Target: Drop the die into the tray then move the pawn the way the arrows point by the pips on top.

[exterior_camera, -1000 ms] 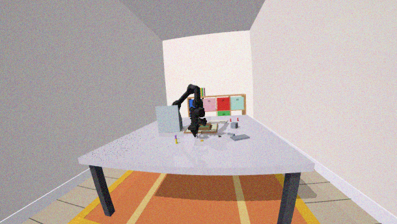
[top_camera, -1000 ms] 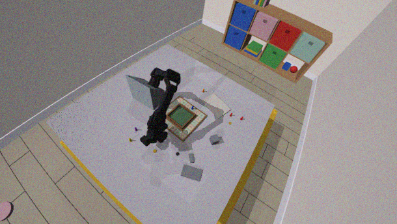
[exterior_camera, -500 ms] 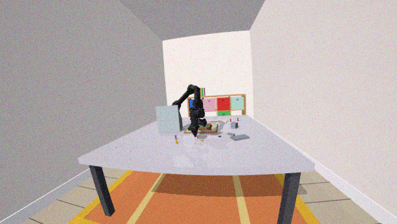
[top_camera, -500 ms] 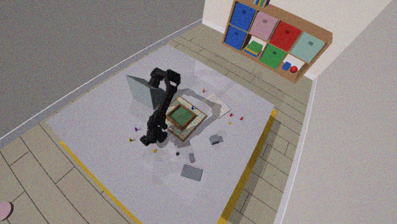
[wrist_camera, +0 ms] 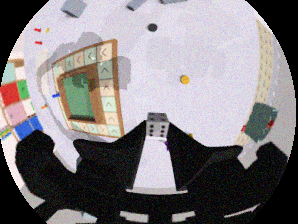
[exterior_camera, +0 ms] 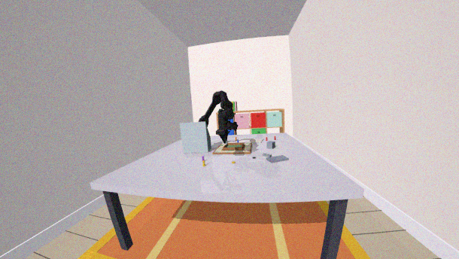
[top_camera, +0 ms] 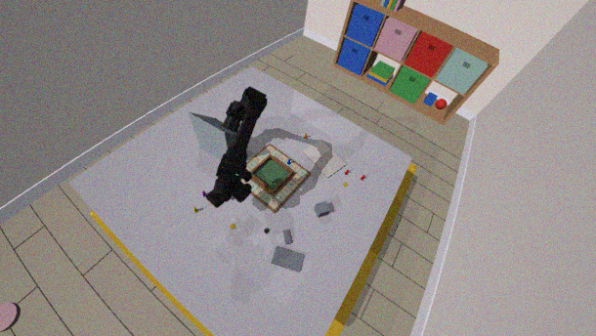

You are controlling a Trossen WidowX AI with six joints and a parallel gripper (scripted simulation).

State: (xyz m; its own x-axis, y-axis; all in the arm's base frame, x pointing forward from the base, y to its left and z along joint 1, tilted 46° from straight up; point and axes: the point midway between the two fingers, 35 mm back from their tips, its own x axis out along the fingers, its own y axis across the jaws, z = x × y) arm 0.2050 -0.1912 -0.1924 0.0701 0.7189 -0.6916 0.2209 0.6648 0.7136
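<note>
My gripper tip is 100 mm short of the blue pawn, 340 mm to the right of it and 80 mm above it. Round my gripper tip: white die (right at my gripper tip); grey slab (320 mm ahead, 90 mm to the right, 110 mm below); white pad (250 mm ahead, 480 mm to the left, 110 mm below).
</note>
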